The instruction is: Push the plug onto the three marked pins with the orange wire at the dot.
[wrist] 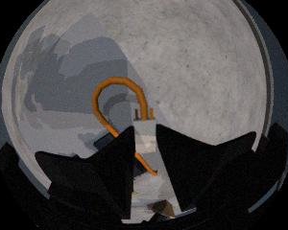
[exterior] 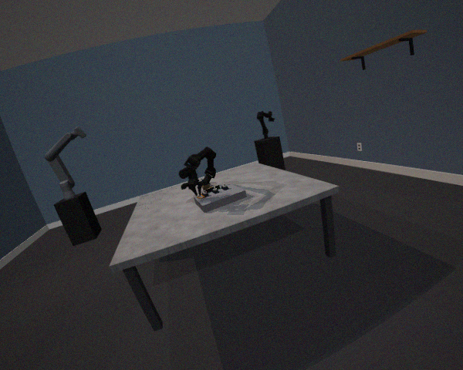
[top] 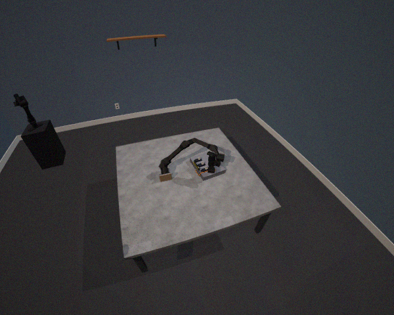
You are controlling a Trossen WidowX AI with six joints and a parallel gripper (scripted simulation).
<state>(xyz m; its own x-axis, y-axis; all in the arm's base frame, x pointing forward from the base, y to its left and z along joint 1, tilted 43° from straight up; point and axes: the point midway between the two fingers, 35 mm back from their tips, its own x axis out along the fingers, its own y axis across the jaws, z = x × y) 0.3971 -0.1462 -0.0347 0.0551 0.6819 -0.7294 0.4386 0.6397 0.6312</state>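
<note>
Right now my gripper tip is 90 mm past the green strip, 120 mm to the right of it and 20 mm above it. Round my gripper tip: grey printed holder (70 mm ahead, 130 mm to the left, 50 mm below).
</note>
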